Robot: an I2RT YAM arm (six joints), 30 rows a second.
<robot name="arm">
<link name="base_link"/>
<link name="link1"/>
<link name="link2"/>
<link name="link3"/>
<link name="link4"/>
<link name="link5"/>
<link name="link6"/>
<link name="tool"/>
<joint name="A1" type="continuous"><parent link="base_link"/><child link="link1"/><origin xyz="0.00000 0.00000 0.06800" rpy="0.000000 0.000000 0.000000"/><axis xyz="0 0 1"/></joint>
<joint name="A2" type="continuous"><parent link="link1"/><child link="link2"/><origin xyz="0.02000 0.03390 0.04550" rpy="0.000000 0.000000 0.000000"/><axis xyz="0 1 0"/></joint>
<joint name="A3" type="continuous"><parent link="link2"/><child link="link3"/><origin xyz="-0.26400 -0.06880 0.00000" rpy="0.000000 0.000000 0.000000"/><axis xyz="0 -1 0"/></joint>
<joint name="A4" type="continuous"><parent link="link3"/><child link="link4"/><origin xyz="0.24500 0.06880 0.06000" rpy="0.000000 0.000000 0.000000"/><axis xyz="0 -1 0"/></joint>
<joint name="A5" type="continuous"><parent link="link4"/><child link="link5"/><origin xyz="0.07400 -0.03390 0.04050" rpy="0.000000 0.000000 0.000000"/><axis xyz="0 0 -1"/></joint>
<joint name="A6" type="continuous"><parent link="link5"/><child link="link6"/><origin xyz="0.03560 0.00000 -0.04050" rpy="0.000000 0.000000 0.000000"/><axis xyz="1 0 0"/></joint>
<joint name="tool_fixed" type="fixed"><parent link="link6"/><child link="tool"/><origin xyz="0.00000 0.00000 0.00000" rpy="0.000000 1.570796 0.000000"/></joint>
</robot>
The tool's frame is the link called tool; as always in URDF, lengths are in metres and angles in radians. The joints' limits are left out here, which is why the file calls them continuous.
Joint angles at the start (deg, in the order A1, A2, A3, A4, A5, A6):
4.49 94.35 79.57 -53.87 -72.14 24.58
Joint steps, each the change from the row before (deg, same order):
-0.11 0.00 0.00 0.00 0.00 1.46
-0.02 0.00 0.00 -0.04 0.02 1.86
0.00 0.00 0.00 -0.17 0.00 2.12
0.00 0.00 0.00 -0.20 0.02 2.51
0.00 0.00 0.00 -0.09 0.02 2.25
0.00 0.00 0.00 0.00 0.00 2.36
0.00 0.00 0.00 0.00 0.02 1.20
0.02 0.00 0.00 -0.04 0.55 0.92
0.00 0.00 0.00 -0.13 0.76 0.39
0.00 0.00 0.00 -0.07 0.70 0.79
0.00 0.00 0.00 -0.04 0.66 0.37
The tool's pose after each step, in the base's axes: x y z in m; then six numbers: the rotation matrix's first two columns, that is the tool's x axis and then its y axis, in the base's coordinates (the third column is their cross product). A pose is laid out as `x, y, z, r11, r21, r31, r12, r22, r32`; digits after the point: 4 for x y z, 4 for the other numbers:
0.3196, 0.0585, 0.2932, -0.9963, 0.0587, 0.0621, 0.0762, 0.2822, 0.9563
0.3196, 0.0583, 0.2931, -0.9933, 0.0684, 0.0937, 0.1093, 0.2805, 0.9536
0.3193, 0.0583, 0.2930, -0.9881, 0.0787, 0.1318, 0.1487, 0.2779, 0.9490
0.3191, 0.0583, 0.2929, -0.9801, 0.0910, 0.1766, 0.1952, 0.2748, 0.9415
0.3190, 0.0583, 0.2929, -0.9713, 0.1020, 0.2149, 0.2350, 0.2714, 0.9334
0.3190, 0.0583, 0.2929, -0.9608, 0.1131, 0.2531, 0.2748, 0.2669, 0.9237
0.3190, 0.0583, 0.2929, -0.9548, 0.1188, 0.2724, 0.2948, 0.2648, 0.9181
0.3190, 0.0583, 0.2925, -0.9496, 0.1286, 0.2859, 0.3110, 0.2701, 0.9112
0.3190, 0.0581, 0.2920, -0.9464, 0.1385, 0.2917, 0.3199, 0.2791, 0.9054
0.3191, 0.0580, 0.2916, -0.9412, 0.1499, 0.3028, 0.3344, 0.2861, 0.8980
0.3191, 0.0579, 0.2912, -0.9384, 0.1588, 0.3068, 0.3416, 0.2934, 0.8929

